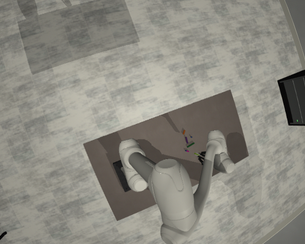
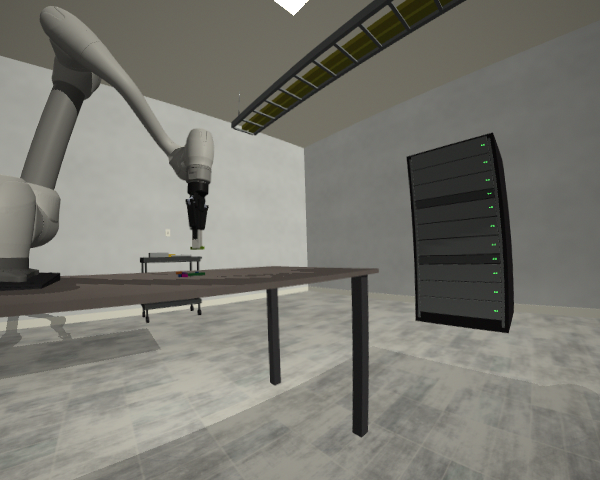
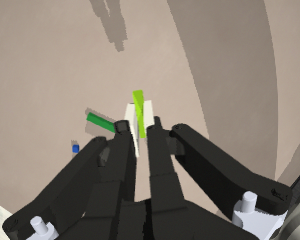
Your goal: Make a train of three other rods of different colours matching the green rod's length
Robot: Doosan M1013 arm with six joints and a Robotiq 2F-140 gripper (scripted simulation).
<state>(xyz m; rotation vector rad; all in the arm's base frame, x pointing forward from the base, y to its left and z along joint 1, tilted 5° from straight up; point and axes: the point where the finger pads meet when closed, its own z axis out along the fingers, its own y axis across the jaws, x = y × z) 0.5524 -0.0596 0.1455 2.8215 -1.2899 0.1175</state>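
Right now the magenta rod is 4 cm behind my hand, 3 cm to the left of it and 13 cm below it. The rest, counted from my hand: lime rod: 3 cm below; then purple rod: 1 cm behind, 13 cm to the left, 13 cm below; then green rod: 1 cm ahead, 7 cm to the left, 13 cm below.
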